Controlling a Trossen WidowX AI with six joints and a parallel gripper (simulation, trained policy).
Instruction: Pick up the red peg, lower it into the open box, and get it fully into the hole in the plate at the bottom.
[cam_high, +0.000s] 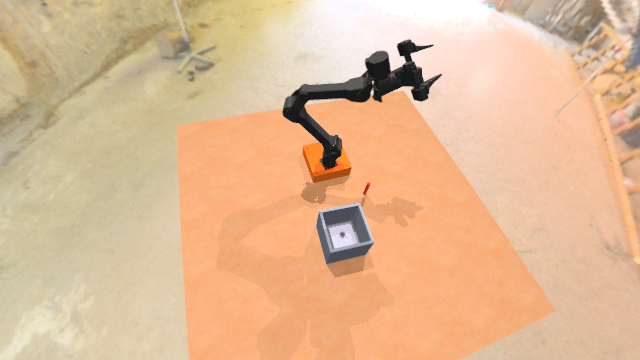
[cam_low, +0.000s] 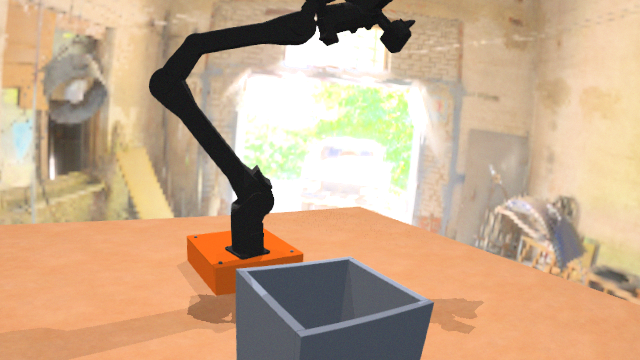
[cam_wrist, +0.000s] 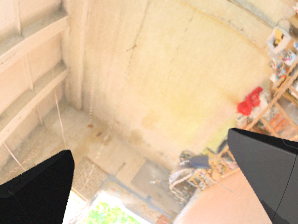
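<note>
The red peg is 80 mm ahead of my gripper tip, 170 mm to the right of it and 530 mm below it.
</note>
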